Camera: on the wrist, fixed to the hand. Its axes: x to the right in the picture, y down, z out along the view.
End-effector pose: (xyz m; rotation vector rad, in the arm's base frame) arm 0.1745 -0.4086 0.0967 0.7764 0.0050 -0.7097
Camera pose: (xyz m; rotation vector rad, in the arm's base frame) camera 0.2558 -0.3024 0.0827 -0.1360 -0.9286 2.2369
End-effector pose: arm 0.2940 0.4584 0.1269 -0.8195 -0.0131 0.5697
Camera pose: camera 0.2763 0.4425 -0.0054 0.1299 -0.9791 -2.3239
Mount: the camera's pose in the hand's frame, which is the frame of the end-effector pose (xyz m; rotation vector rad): 0.0042 0.0915 -0.0984 0.1743 0.0271 -3.1168
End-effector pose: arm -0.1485 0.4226 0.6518 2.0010 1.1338 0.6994
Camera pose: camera -0.1746 0.4256 0.7836 -1.1399 2.1979 -1.0334
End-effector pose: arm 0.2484 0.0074 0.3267 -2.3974 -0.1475 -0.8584
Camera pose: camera 0.2242 -0.1234 0.3459 -0.1764 2.4650 0.8055
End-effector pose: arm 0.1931 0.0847 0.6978 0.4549 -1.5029 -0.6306
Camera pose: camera 0.3001 0.1416 0.7560 -1.8935 -0.4954 1.6799
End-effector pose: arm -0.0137 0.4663 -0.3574 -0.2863 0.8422 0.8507
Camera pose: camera -0.1344 0.4751 -0.4159 -0.8901 -0.2537 -2.1007
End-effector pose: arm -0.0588 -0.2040 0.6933 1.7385 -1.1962 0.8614
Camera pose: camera -0.1518 -0.1343 0.7608 1.3276 1.8728 -1.0057
